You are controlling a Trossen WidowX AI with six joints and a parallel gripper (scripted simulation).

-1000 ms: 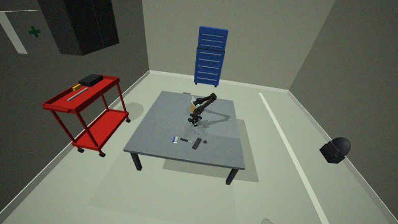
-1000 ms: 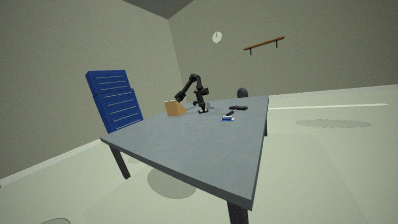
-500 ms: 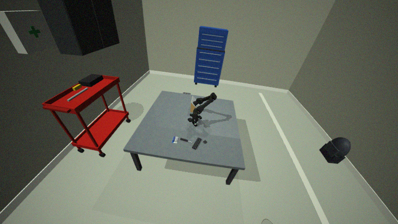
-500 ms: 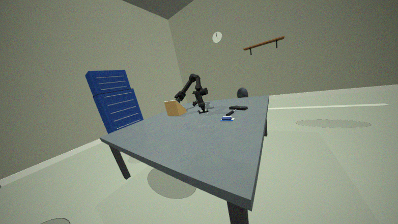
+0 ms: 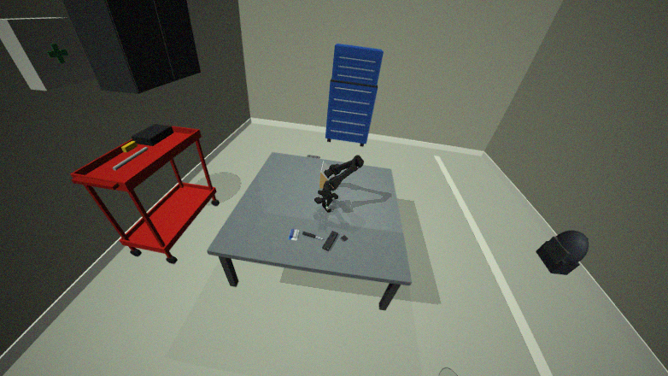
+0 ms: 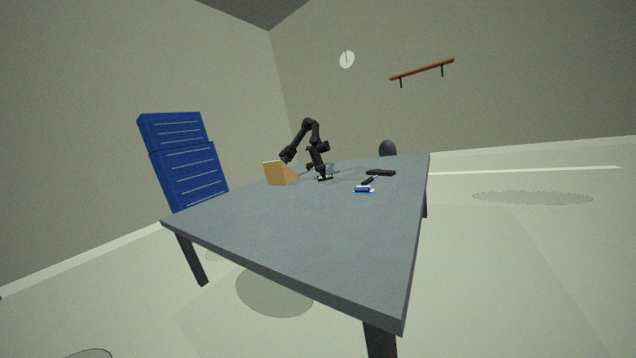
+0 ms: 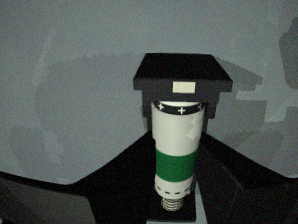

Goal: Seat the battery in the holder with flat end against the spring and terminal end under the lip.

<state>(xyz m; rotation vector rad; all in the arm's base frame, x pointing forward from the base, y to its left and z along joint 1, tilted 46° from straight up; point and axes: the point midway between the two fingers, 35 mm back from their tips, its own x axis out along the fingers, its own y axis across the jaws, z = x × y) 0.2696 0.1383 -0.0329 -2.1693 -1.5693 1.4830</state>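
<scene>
Now: gripper tip 1 cm below the battery. Also, from my gripper tip: dark screwdriver 31 cm ahead, 1 cm to the right; dark battery door 26 cm ahead, 20 cm to the left, 1 cm below; white blister card 34 cm ahead, 15 cm to the right.
</scene>
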